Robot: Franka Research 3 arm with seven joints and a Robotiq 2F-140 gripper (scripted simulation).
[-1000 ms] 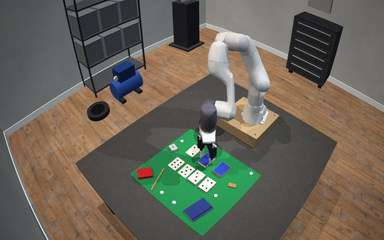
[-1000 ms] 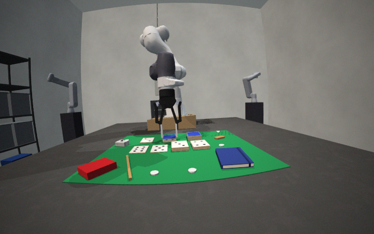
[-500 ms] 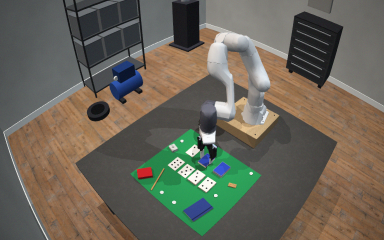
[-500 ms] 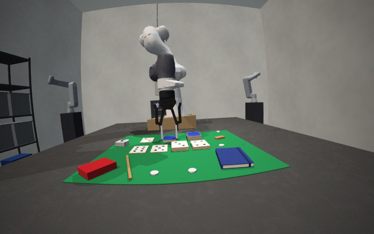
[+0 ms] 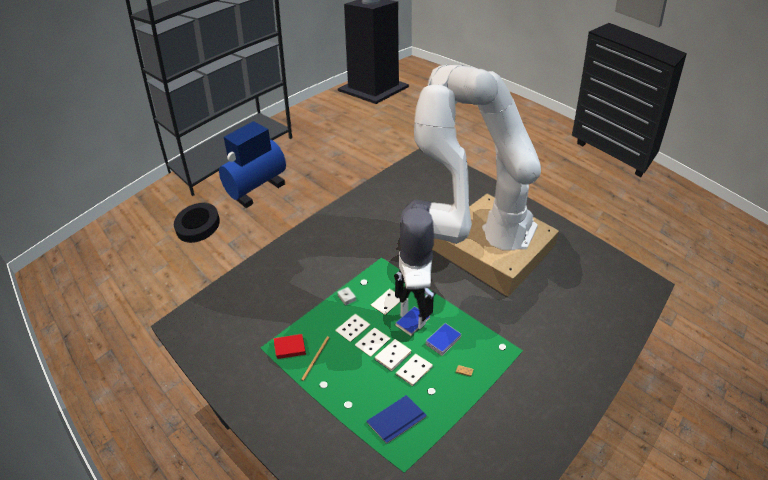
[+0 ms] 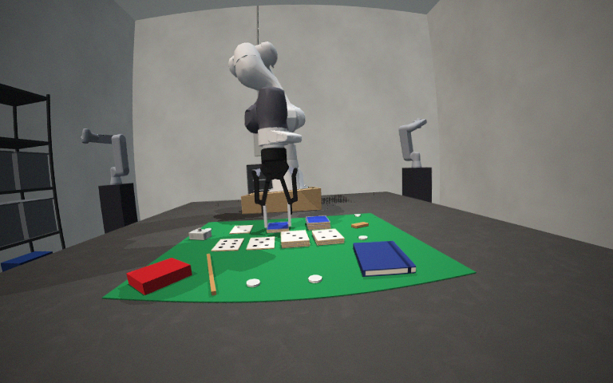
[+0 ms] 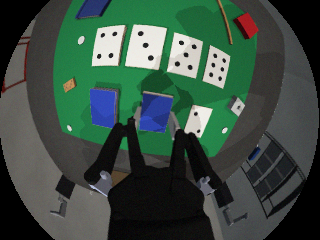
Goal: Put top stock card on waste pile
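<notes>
Right now the white card is 110 mm to the right of my hand, 30 mm below it and 10 mm behind it. The rest, counted from my hand: red block: 320 mm ahead, 220 mm to the right, 30 mm below; then wooden stick: 300 mm ahead, 130 mm to the right, 30 mm below; then small grey box: 220 mm to the right, 60 mm ahead, 20 mm below.
</notes>
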